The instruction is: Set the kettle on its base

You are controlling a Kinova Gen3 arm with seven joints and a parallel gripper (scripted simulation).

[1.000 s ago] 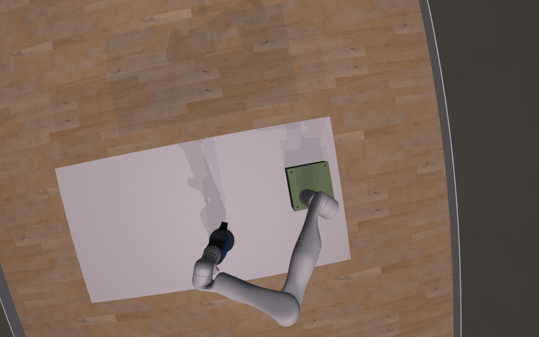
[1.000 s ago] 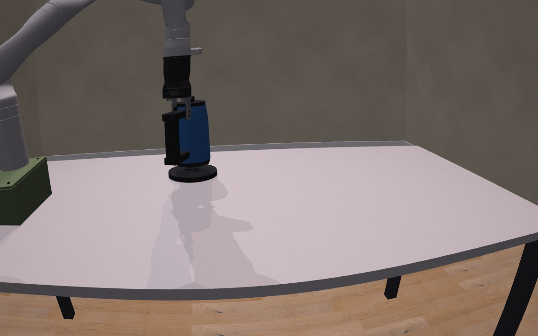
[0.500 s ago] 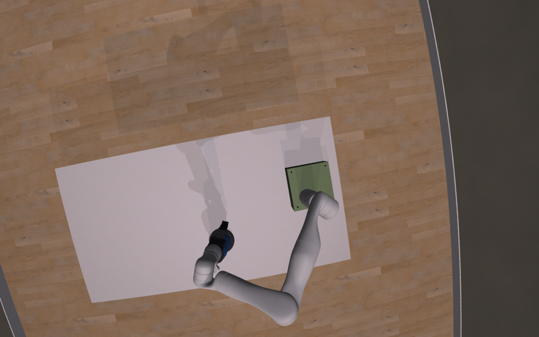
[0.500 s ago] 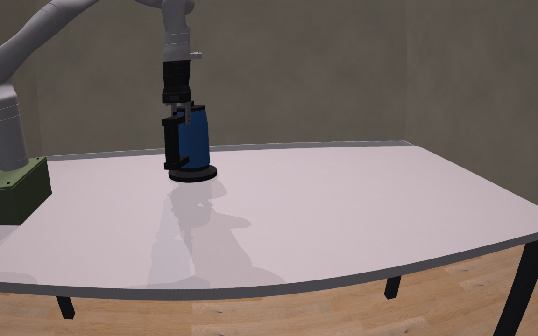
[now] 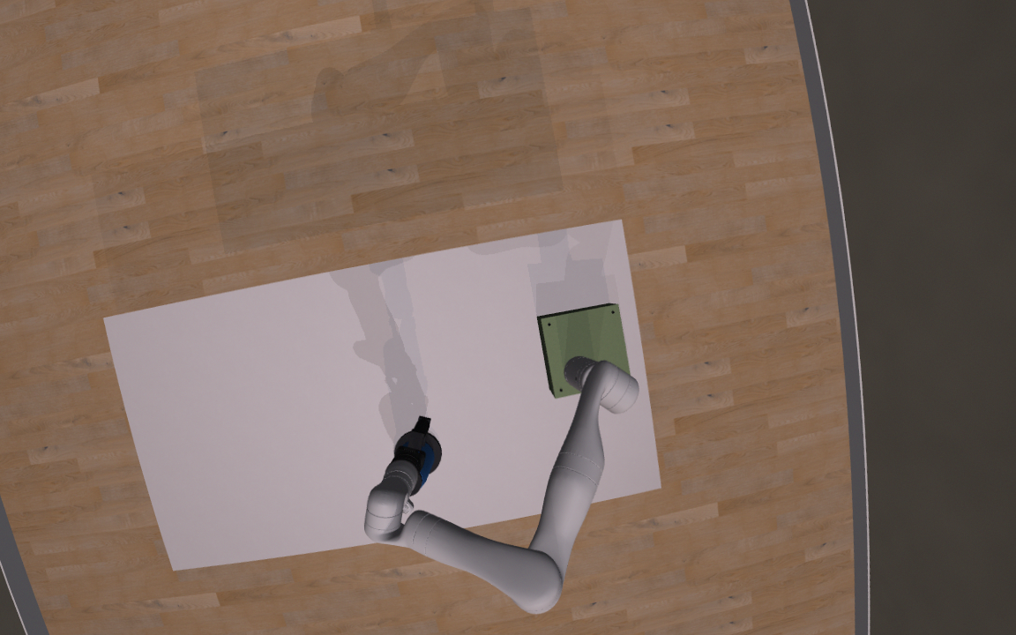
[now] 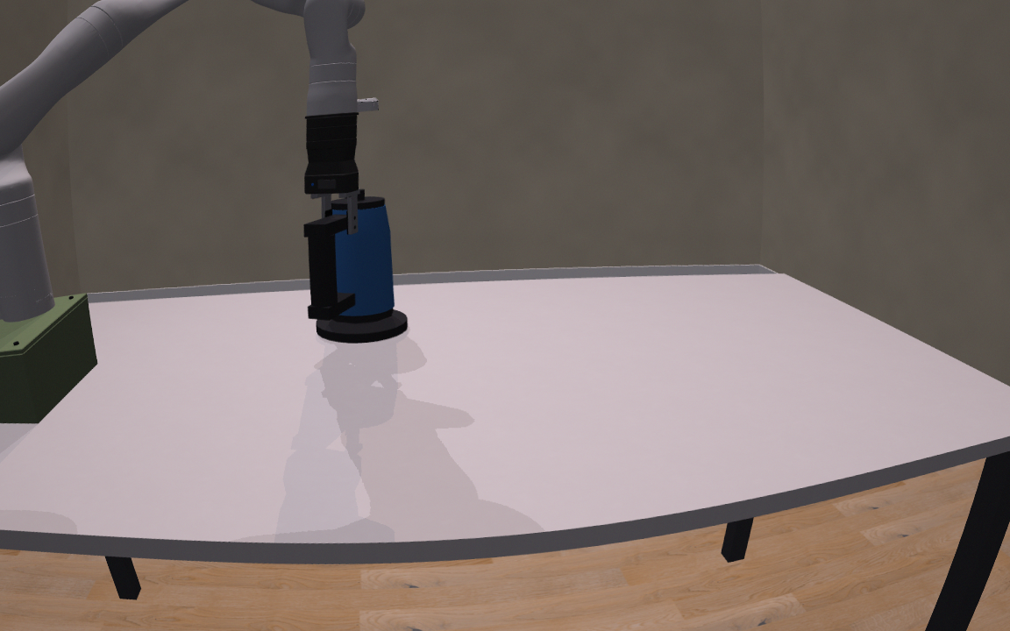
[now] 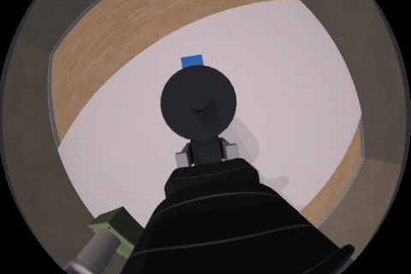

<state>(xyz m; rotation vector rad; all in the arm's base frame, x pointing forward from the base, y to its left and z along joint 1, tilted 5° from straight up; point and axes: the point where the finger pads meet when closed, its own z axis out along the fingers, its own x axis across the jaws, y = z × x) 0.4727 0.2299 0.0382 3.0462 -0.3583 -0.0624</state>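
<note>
Now: the blue kettle 1 cm ahead of my hand, 2 cm to the left of it and 6 cm below it. Also, from my hand: round black base (1 cm ahead, 6 cm to the left, 17 cm below).
</note>
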